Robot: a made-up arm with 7 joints.
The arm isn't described. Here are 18 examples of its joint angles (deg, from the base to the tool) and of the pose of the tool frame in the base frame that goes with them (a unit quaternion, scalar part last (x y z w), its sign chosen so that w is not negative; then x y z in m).
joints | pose
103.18 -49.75 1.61 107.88 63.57 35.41 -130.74 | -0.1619 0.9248 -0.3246 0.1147 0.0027 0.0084 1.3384
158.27 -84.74 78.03 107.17 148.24 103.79 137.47 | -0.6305 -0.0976 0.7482 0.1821 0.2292 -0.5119 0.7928
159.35 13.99 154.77 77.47 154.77 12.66 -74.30 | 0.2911 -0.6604 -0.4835 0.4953 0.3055 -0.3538 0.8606
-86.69 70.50 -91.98 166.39 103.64 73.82 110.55 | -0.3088 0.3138 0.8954 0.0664 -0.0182 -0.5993 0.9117
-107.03 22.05 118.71 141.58 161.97 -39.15 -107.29 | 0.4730 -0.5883 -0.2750 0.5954 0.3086 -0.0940 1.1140
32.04 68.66 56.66 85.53 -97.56 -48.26 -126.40 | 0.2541 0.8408 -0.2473 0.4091 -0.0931 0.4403 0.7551
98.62 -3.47 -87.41 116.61 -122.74 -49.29 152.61 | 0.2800 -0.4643 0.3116 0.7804 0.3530 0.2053 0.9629
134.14 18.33 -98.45 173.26 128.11 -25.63 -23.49 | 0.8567 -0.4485 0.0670 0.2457 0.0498 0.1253 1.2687
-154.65 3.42 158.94 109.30 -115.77 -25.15 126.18 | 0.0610 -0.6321 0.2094 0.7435 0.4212 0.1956 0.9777
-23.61 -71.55 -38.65 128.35 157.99 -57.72 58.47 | -0.8347 0.1015 -0.1251 0.5265 -0.2758 -0.1351 1.0131
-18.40 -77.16 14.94 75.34 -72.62 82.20 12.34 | -0.6190 -0.2705 -0.4028 0.6176 0.1174 0.1178 1.1754
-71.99 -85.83 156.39 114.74 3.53 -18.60 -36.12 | -0.1520 -0.4245 0.8683 0.2067 -0.0746 0.5242 0.4171
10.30 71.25 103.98 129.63 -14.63 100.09 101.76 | 0.2057 0.6567 0.0485 0.7239 0.2687 0.4517 1.0325
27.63 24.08 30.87 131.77 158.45 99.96 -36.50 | -0.9039 0.0408 -0.4029 0.1380 0.3028 0.3750 1.1407
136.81 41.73 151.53 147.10 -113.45 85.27 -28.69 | -0.4177 0.3102 -0.8159 0.2524 -0.2424 0.0513 1.3082
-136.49 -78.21 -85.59 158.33 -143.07 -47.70 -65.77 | 0.3738 0.8791 -0.2521 0.1544 0.0993 0.4574 0.9076
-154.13 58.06 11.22 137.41 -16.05 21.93 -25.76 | -0.3495 0.1920 -0.7528 0.5237 -0.4938 -0.3805 0.8395
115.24 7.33 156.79 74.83 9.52 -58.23 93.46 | 0.0180 -0.9210 -0.3705 0.1190 0.0715 -0.3529 1.0495
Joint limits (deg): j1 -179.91..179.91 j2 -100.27..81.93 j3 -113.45..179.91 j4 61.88..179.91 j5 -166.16..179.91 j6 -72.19..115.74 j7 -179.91..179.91
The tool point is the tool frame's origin. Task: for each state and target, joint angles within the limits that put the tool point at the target. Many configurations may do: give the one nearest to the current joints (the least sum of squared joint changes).
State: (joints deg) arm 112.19 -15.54 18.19 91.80 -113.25 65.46 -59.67
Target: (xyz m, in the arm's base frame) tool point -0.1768 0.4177 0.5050
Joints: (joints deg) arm 104.92 25.80 6.51 65.45 -113.07 62.63 -60.93
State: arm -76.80 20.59 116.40 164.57 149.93 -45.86 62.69
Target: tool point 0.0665 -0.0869 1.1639
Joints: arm -95.39 2.88 100.73 179.91 126.00 -68.42 63.98
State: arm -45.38 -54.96 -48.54 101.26 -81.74 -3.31 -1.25
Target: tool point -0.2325 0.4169 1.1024
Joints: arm -67.62 -81.17 -38.51 139.71 -68.33 9.59 -3.41
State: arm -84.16 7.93 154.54 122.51 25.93 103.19 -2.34
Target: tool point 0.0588 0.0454 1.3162
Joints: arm -86.58 35.50 154.08 138.81 27.24 107.47 -1.60
